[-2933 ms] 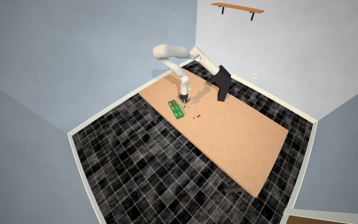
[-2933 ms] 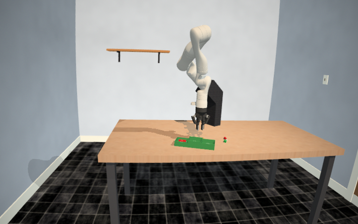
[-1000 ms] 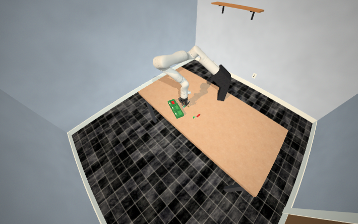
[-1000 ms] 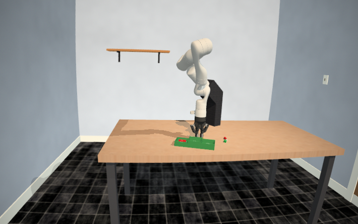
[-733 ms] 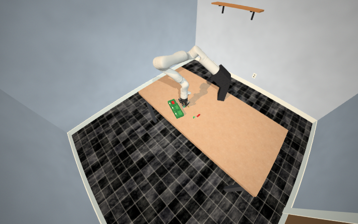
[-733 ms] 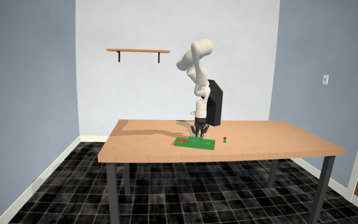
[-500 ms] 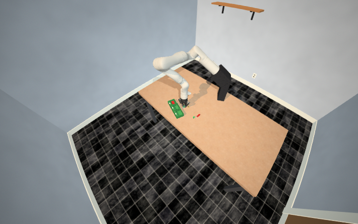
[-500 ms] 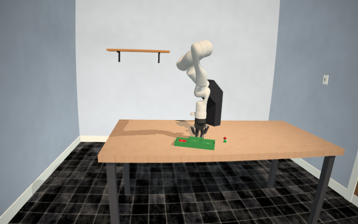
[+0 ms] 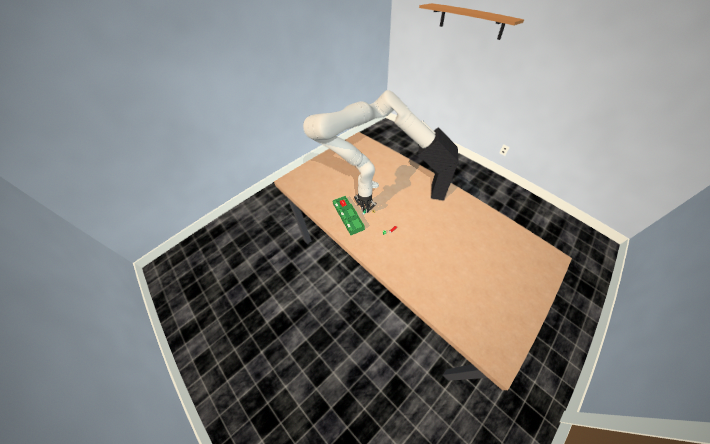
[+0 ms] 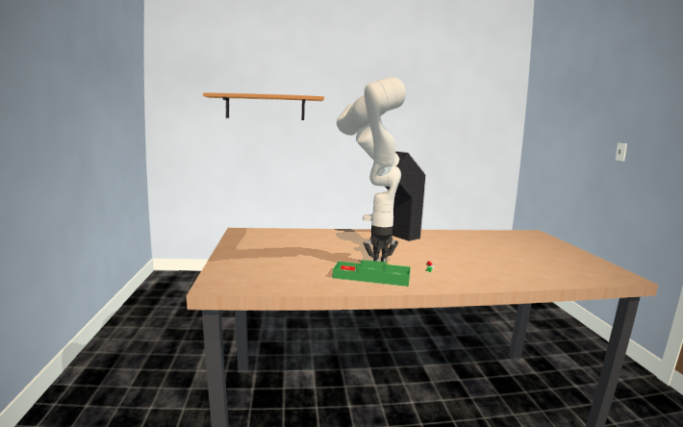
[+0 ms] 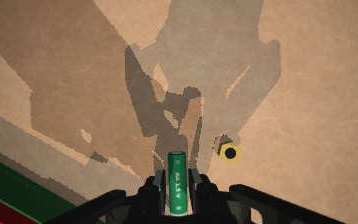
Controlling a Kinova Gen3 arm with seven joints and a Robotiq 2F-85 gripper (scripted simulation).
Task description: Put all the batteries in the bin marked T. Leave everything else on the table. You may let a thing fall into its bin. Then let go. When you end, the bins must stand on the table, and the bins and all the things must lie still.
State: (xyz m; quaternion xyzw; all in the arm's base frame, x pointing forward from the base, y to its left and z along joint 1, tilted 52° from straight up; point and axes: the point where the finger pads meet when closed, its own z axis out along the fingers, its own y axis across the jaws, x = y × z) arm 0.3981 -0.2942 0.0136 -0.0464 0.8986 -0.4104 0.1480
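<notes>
Now: hand 40 mm to the right of the small yellow nut, 20 mm past it and 20 mm above it. The rest, counted from my hand: joined green bins 80 mm ahead, 70 mm to the right; red 9 V battery 130 mm to the right, 20 mm ahead, 10 mm below; green cylindrical battery 10 mm below.
</notes>
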